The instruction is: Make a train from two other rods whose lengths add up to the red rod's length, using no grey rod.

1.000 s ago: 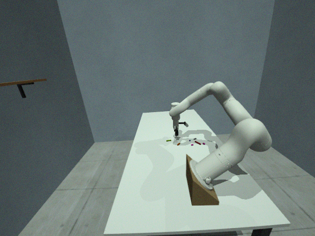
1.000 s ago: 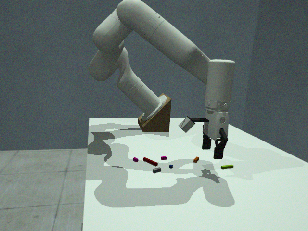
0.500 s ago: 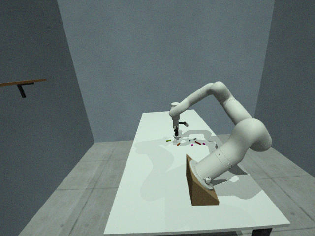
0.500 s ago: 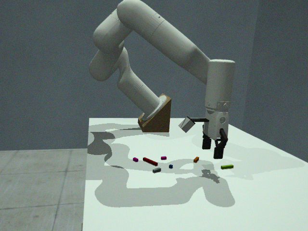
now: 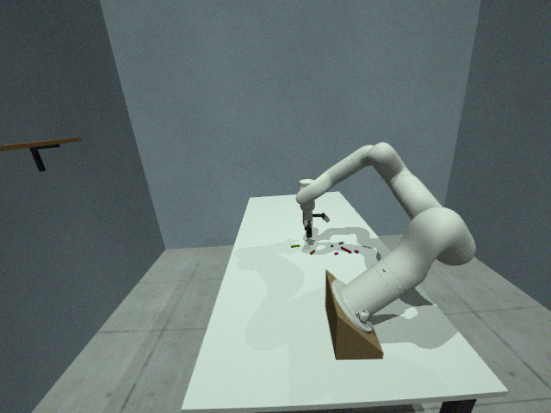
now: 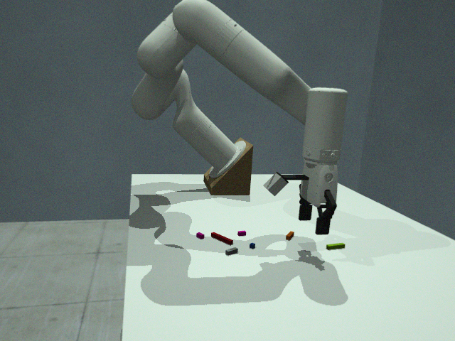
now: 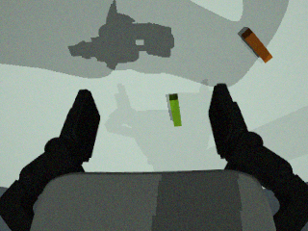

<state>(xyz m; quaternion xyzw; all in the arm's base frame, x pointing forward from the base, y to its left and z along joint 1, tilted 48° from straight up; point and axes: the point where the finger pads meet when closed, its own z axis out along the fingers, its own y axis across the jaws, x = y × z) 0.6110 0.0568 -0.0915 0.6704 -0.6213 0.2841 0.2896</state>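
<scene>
The red rod lies 9 cm behind my hand, 20 cm to the right of it and 7 cm below it. Round my hand: lime rod (3 cm behind, 8 cm to the left, 7 cm below); then orange rod (10 cm behind, 2 cm to the right, 7 cm below); then blue rod (4 cm behind, 13 cm to the right, 7 cm below).
</scene>
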